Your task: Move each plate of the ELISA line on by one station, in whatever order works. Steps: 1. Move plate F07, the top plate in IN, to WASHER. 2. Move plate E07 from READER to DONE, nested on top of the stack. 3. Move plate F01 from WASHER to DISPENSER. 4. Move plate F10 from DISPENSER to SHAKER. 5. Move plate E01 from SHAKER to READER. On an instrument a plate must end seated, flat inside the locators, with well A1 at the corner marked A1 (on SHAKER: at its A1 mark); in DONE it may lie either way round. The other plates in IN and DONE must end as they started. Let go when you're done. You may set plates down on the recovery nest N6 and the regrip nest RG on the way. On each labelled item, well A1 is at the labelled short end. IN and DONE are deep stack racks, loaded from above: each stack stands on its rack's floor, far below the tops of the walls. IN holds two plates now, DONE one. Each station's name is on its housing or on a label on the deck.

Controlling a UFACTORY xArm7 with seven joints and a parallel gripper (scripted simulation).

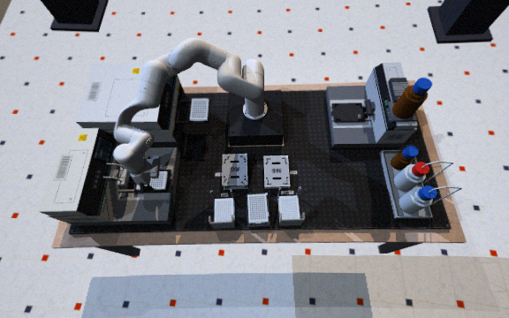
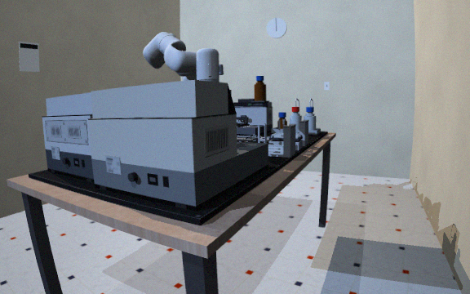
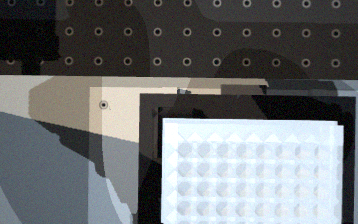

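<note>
The white well plate is 1 cm below my hand. The rest, counted from my hand: DONE label: 1 cm ahead, 62 cm to the left, 11 cm below; brown bottle: 30 cm behind, 111 cm to the left, 17 cm above.
</note>
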